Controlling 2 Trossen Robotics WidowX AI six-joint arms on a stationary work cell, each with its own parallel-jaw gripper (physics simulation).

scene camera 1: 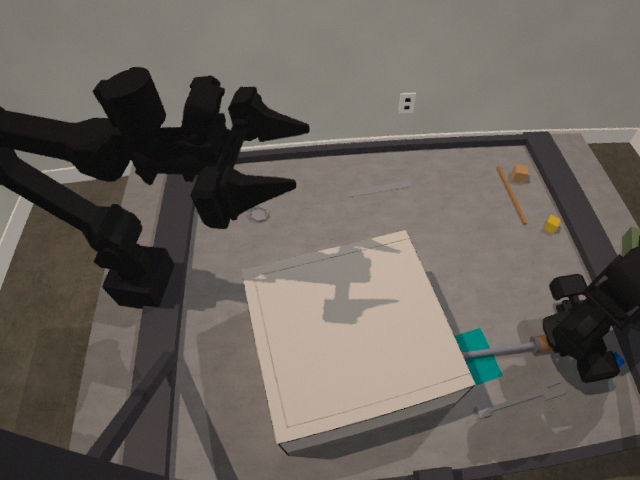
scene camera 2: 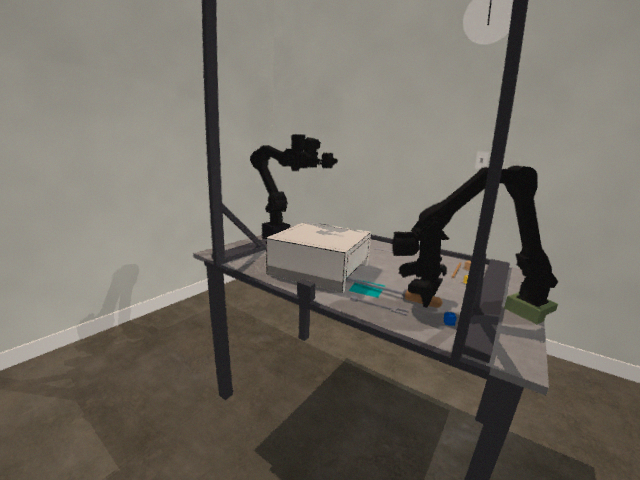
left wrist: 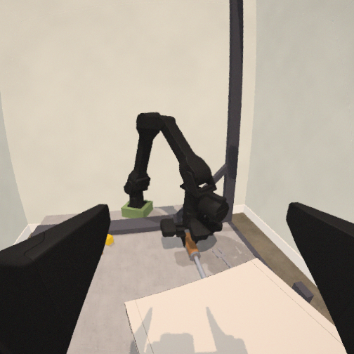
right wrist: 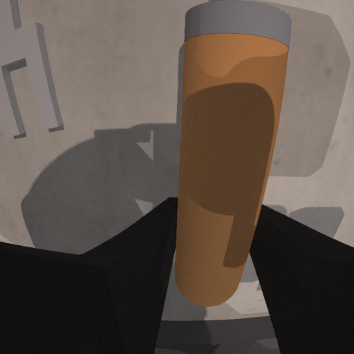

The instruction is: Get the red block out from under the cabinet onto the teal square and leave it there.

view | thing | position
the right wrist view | my right gripper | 210, 207
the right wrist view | hooked rod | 234, 67
